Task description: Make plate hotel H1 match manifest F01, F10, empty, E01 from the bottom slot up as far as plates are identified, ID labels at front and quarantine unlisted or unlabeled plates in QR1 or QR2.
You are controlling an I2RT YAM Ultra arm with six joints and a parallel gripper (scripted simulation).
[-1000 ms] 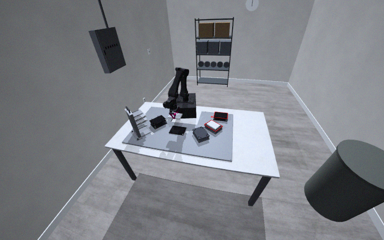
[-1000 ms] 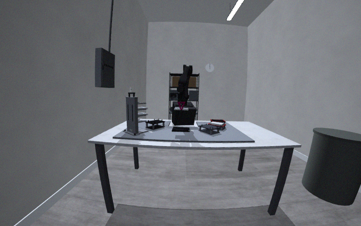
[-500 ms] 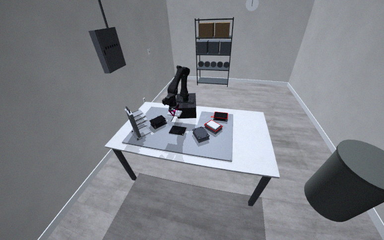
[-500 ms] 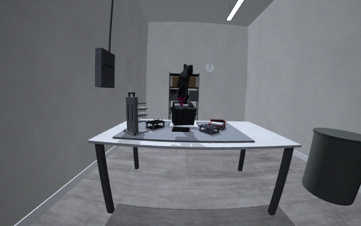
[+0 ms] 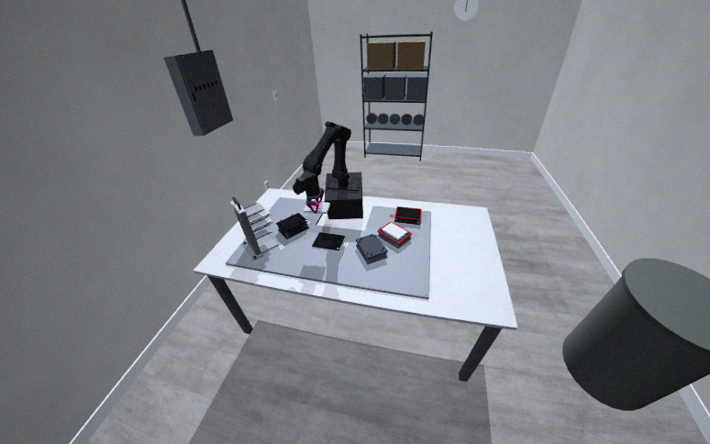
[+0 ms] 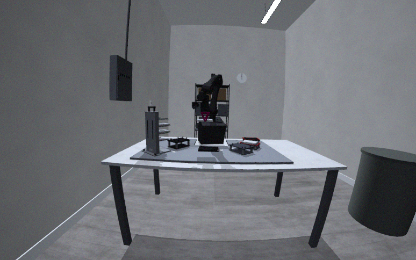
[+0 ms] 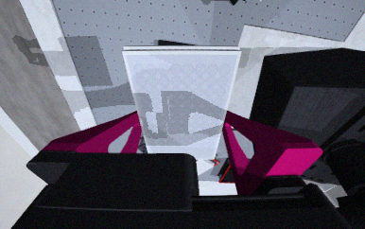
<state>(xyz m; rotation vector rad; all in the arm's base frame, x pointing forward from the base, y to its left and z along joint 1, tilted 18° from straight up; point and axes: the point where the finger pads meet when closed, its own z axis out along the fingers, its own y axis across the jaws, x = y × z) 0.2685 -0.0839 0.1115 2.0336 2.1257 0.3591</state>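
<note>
My gripper is now 220 mm to the left of the black regrip nest, 190 mm above it and 80 mm past it. The rest, counted from my hand: H1 tag (240 mm below, 230 mm to the right, 90 mm ahead).
</note>
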